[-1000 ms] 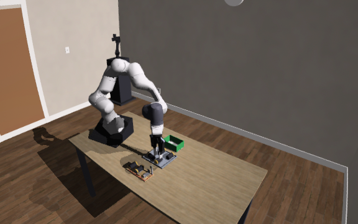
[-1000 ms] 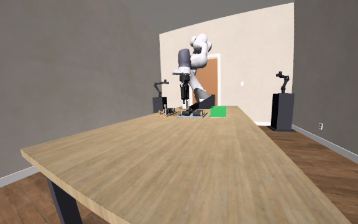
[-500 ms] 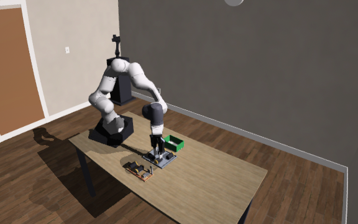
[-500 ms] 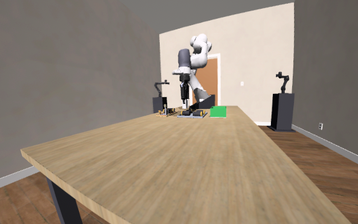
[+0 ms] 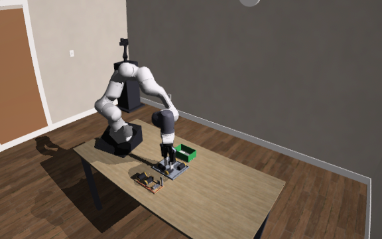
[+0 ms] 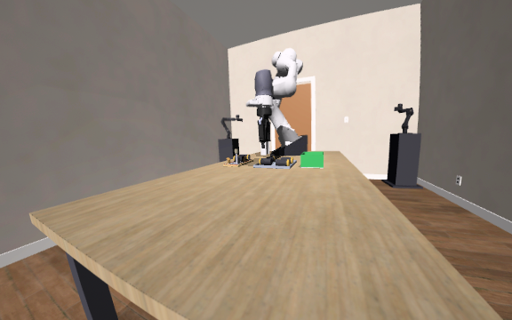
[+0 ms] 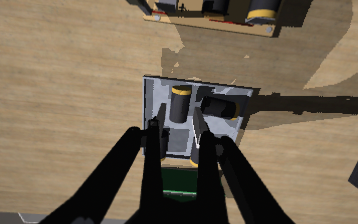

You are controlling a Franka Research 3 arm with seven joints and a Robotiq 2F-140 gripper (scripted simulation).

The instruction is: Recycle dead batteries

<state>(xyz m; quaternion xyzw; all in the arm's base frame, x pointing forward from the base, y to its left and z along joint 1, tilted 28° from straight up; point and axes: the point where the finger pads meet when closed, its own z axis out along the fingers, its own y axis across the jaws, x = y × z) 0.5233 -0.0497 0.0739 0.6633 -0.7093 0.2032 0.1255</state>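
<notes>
Right now my hand is 140 mm to the left of the bulb, 50 mm short of it and 10 mm above it. From my hand the other things lie so: green recycling box 230 mm to the left, 70 mm below, 30 mm behind; then grey tray 80 mm below, 50 mm to the left, 30 mm behind.
</notes>
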